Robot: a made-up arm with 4 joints.
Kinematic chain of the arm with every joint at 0, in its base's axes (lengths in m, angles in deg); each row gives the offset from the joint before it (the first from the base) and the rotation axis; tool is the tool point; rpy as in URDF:
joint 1: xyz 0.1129 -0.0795 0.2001 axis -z
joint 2: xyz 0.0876 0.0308 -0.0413 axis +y
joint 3: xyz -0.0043 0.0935 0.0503 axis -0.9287 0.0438 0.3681
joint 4: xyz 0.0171 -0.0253 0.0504 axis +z
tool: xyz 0.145 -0.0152 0.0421 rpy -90 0 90
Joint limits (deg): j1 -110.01..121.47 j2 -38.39..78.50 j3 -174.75..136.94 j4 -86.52..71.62
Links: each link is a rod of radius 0.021 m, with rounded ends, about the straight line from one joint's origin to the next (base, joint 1, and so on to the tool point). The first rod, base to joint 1, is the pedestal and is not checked.
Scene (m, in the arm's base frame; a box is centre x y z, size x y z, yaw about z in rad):
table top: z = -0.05
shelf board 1: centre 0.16 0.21 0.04 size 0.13 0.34 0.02 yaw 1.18
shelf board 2: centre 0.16 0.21 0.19 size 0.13 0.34 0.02 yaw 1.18
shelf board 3: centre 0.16 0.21 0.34 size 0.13 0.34 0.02 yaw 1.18
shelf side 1: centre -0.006 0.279 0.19 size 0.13 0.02 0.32 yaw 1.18
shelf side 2: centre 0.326 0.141 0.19 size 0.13 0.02 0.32 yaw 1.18
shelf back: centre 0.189 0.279 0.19 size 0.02 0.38 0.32 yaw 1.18
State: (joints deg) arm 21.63 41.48 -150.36 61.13
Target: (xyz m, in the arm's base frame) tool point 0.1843 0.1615 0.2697
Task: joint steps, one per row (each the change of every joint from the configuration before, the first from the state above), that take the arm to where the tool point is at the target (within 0.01 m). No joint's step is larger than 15 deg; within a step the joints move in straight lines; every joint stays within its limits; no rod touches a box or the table.
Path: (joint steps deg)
1: -13.16 -4.84 5.82 1.31
2: -13.16 -4.83 5.82 1.31
3: -13.15 -4.84 5.82 1.31
4: -13.16 -4.84 5.82 1.32
5: -13.16 -4.83 5.82 1.31
6: -13.16 -4.84 5.82 1.31
7: -13.16 -4.83 5.82 1.31
8: -13.15 -4.84 5.82 1.31
9: 8.16 9.28 12.54 0.00
10: 8.16 9.28 12.55 0.00
11: 8.16 9.28 12.54 0.00

